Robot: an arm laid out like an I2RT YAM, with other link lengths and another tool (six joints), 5 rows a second.
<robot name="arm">
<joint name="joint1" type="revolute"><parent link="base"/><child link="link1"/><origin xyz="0 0 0.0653" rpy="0 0 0"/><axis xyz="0 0 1"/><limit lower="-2.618" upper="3.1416"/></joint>
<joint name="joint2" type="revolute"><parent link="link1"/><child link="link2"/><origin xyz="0.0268 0.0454 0.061" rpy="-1.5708 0 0"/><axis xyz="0 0 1"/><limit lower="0" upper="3.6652"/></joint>
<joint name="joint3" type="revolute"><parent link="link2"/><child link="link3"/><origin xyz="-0.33 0 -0.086" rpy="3.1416 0 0"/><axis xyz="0 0 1"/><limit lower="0" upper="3.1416"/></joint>
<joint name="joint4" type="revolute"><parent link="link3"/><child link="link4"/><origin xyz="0.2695 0.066 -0.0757" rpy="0 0 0"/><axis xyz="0 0 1"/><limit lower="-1.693" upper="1.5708"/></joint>
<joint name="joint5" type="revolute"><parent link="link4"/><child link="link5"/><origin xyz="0.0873 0.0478 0.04" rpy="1.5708 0 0"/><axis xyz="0 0 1"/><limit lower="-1.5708" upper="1.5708"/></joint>
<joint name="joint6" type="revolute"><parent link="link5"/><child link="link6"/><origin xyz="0.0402 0 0.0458" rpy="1.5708 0 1.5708"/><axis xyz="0 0 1"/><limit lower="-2.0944" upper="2.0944"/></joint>
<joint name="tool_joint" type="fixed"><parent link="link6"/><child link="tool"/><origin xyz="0.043 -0.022 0.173" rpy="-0.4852 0 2.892"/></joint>
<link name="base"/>
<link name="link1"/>
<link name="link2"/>
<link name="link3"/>
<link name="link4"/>
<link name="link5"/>
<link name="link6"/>
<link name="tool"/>
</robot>
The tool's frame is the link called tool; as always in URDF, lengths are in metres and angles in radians.
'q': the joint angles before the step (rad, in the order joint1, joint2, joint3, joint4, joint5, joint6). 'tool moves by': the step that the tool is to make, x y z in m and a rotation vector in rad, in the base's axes. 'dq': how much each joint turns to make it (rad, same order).
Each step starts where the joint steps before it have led.
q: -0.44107 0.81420 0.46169 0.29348 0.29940 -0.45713
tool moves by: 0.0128 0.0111 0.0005 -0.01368 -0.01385 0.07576
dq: 0.00093 0.00823 -0.01868 0.04798 -0.07443 -0.01044
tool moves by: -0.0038 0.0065 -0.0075 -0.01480 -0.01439 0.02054
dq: -0.00100 -0.02414 -0.05443 0.05133 -0.02133 -0.00802
